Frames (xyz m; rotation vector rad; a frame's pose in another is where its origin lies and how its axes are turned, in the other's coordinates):
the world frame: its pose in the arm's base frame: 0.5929 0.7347 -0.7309 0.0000 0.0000 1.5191
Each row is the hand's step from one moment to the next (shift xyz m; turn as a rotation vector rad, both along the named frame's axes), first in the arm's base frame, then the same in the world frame.
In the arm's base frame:
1: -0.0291 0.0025 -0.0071 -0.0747 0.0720 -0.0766
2: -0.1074 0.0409 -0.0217 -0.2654 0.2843 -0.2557
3: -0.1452 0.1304 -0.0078 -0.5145 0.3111 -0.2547
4: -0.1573 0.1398 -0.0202 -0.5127 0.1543 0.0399
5: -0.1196 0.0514 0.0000 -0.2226 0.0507 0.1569
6: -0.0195 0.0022 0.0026 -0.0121 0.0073 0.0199
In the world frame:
1: 0.0010 0.0292 -0.0071 0.0680 0.0783 -0.0766
2: 0.0353 0.1094 -0.0217 0.2702 0.2797 -0.2557
3: 0.1227 0.1517 -0.0078 0.2841 0.5299 -0.2547
4: 0.1315 0.1643 -0.0202 0.1276 0.5200 0.0399
5: 0.0452 0.1221 0.0000 0.0391 0.2249 0.1569
6: 0.0012 0.0196 0.0026 0.0067 0.0125 0.0199

